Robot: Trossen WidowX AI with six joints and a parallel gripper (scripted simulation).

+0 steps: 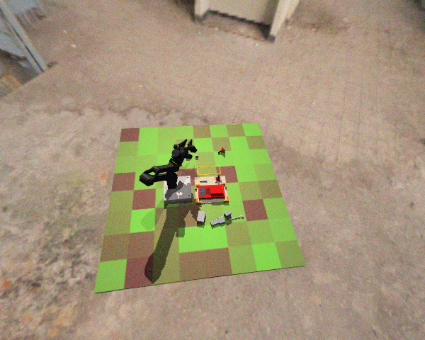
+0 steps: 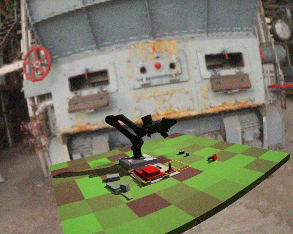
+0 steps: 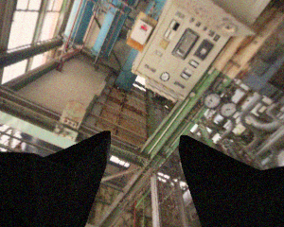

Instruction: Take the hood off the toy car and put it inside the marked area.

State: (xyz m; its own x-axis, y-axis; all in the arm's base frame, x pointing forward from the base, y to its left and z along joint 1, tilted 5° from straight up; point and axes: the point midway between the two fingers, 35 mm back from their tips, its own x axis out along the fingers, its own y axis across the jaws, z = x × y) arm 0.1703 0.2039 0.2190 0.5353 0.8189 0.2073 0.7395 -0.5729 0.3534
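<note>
Right now the hood is 36 cm to the right of my gripper tip, 20 cm below it and 15 cm ahead of it. Round my gripper tip: grey mount 25 cm to the right, 21 cm below, 19 cm ahead.
</note>
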